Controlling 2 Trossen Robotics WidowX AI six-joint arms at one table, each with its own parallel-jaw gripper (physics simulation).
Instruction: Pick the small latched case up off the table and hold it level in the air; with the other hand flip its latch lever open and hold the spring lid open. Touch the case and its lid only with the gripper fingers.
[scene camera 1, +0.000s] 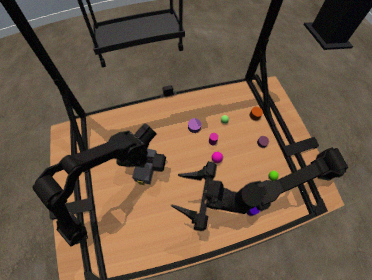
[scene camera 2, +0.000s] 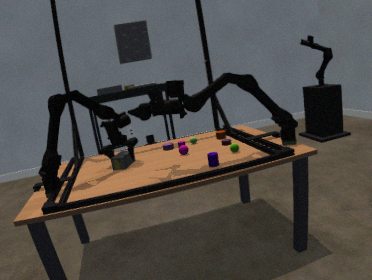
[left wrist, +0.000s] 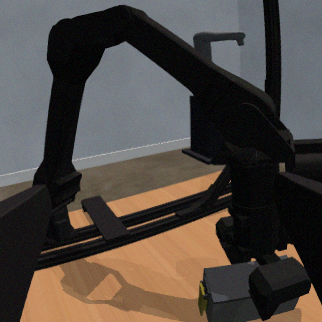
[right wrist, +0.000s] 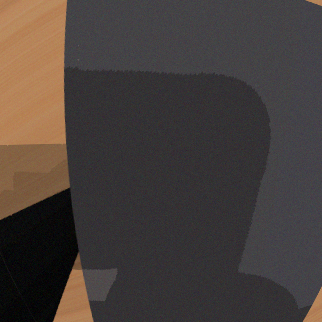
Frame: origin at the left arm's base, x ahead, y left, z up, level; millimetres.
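Seen in the pictures: left gripper, fingertip midpoint: (scene camera 1: 174, 189) (scene camera 2: 132, 110) (left wrist: 162, 191); right gripper, fingertip midpoint: (scene camera 1: 147, 166) (scene camera 2: 125, 161) (left wrist: 253, 298) (right wrist: 208, 198); left arm's base, link origin: (scene camera 2: 288, 139); right arm's base, link origin: (scene camera 1: 78, 233) (scene camera 2: 53, 189) (left wrist: 58, 232).
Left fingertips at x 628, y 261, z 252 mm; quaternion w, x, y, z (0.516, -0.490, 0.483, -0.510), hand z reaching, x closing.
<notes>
Offsets run from my left fingertips to a thing's top centre. Level surfaces: height alone.
The small dark grey case {dx +156, dy -117, dz -213 mm} (scene camera 1: 142, 173) (scene camera 2: 121, 160) (left wrist: 227, 289) (right wrist: 191, 160) rests on the wooden table {dz -271 mm} (scene camera 1: 157, 236) at the left, with a yellow latch {dx +154, dy -51, dz -221 mm} (scene camera 1: 140, 182) (scene camera 2: 117, 164) (left wrist: 202, 294) on its near end. My right gripper (scene camera 1: 145, 164) (scene camera 2: 120, 148) (left wrist: 253, 298) is open and lowered over the case, one finger on each side of it. I cannot tell whether the fingers touch it. My left gripper (scene camera 1: 176, 190) (scene camera 2: 133, 111) is open and empty. It hovers above the table's middle and points toward the case.
Small shapes lie on the right half: a purple disc {dx +0, dy -357, dz -243 mm} (scene camera 1: 194, 124), green balls {dx -129, dy -418, dz -234 mm} (scene camera 1: 225, 119) {dx -371, dy -194, dz -229 mm} (scene camera 1: 273, 175), an orange cylinder {dx -273, dy -487, dz -233 mm} (scene camera 1: 256, 111), a magenta cylinder {dx -92, dy -305, dz -225 mm} (scene camera 1: 213, 138), a magenta ball {dx -122, dy -224, dz -223 mm} (scene camera 1: 217, 156), and a violet cylinder {dx -295, dy -37, dz -221 mm} (scene camera 2: 212, 159). Black frame rails (scene camera 1: 282, 130) edge the table.
</notes>
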